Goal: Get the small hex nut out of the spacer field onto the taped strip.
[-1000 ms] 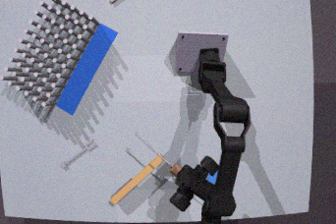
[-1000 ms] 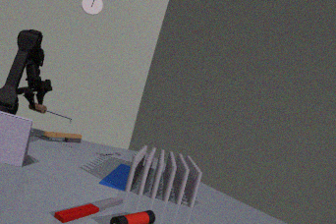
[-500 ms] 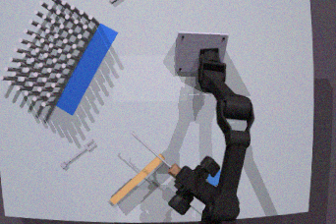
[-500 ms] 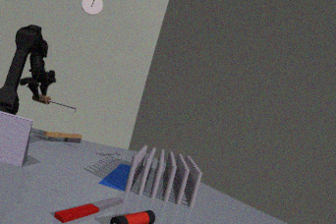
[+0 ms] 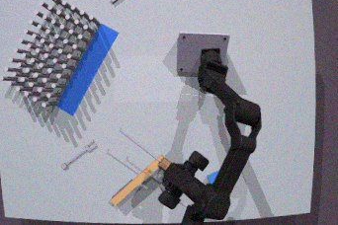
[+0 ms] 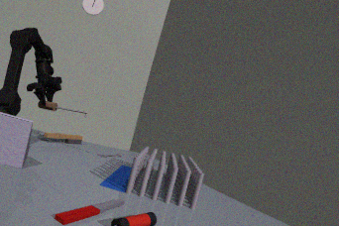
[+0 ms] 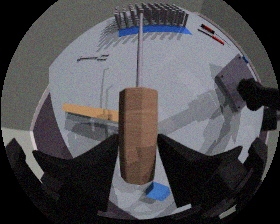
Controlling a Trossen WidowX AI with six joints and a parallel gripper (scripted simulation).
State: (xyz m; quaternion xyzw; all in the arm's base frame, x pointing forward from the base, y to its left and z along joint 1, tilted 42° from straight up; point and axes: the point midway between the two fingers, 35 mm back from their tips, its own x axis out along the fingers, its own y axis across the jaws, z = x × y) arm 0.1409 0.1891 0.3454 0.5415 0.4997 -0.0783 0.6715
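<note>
Now: gripper tip 80 mm short of the brown-handled hook tool, 70 mm to the left of it and 10 mm below it. From my gripper tip the other things lie so: wrench (360 mm ahead, 30 mm to the right, 160 mm below); blue taped strip (290 mm ahead, 360 mm to the right, 160 mm below); hex nut (410 mm ahead, 480 mm to the right, 160 mm below).
</note>
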